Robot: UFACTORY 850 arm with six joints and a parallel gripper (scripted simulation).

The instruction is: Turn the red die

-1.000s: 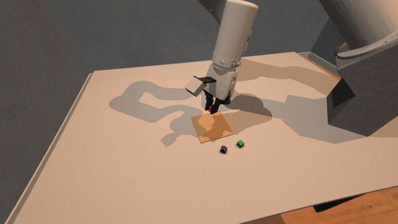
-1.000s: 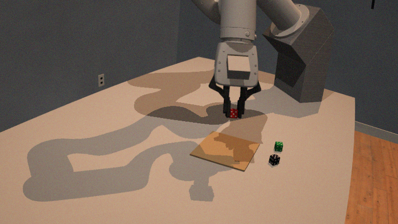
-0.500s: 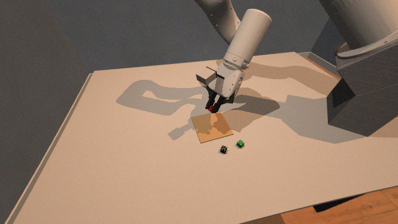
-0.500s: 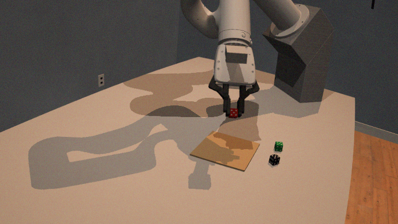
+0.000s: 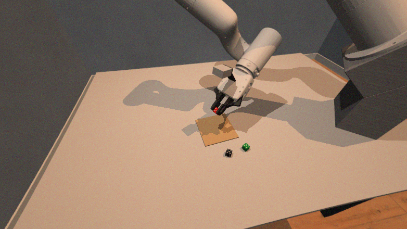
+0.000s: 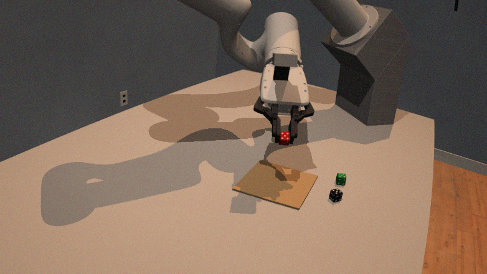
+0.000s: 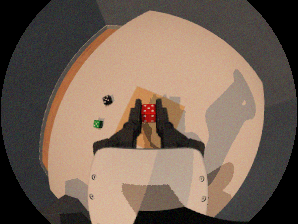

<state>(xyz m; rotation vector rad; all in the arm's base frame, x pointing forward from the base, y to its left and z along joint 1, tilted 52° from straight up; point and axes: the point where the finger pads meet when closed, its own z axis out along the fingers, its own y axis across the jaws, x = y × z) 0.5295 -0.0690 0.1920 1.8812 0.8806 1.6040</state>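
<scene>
The mat is 12 cm below my hand. Also, from my hand: red die (1 cm below, 1 cm ahead); then green die (14 cm to the left, 11 cm below, 3 cm behind); then black die (12 cm to the left, 11 cm below, 4 cm ahead).
</scene>
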